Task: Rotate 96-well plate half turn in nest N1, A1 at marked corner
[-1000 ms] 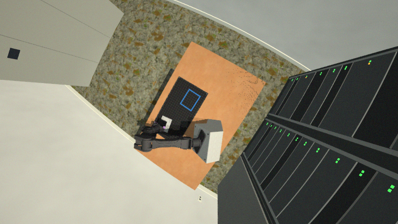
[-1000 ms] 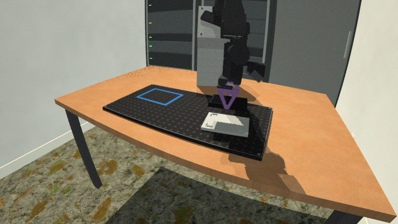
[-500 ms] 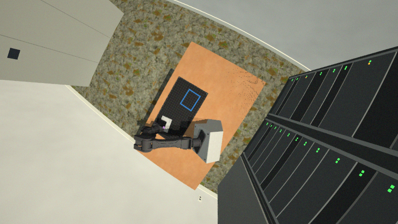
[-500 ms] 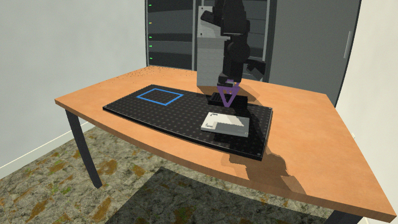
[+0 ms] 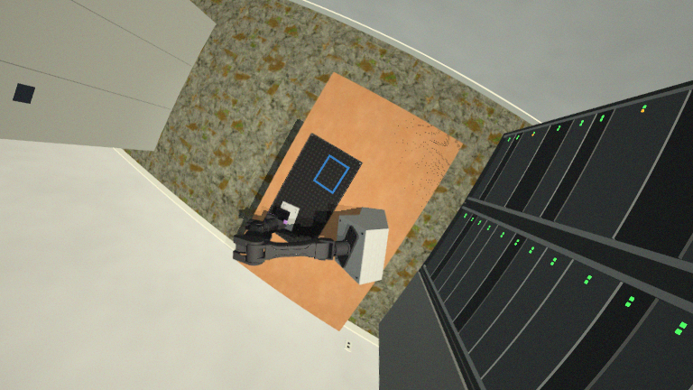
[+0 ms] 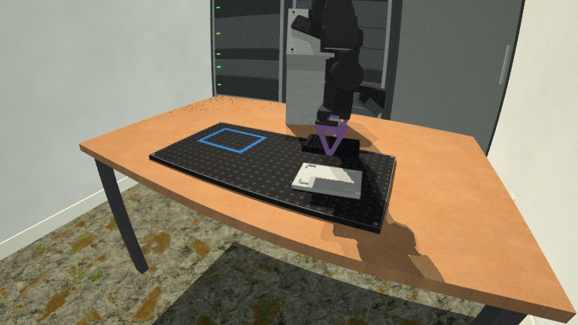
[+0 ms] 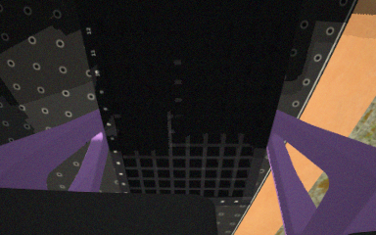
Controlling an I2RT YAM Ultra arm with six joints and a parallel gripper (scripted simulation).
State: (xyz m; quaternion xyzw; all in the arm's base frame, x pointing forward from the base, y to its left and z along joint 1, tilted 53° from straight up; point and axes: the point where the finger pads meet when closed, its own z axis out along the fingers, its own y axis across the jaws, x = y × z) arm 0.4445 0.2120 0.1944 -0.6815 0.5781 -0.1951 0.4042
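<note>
My gripper is now right at the black 96-well plate. The rest, counted from my hand: plate nest N1 (100 mm below); A1 mark (20 mm ahead, 90 mm to the left, 90 mm below).
</note>
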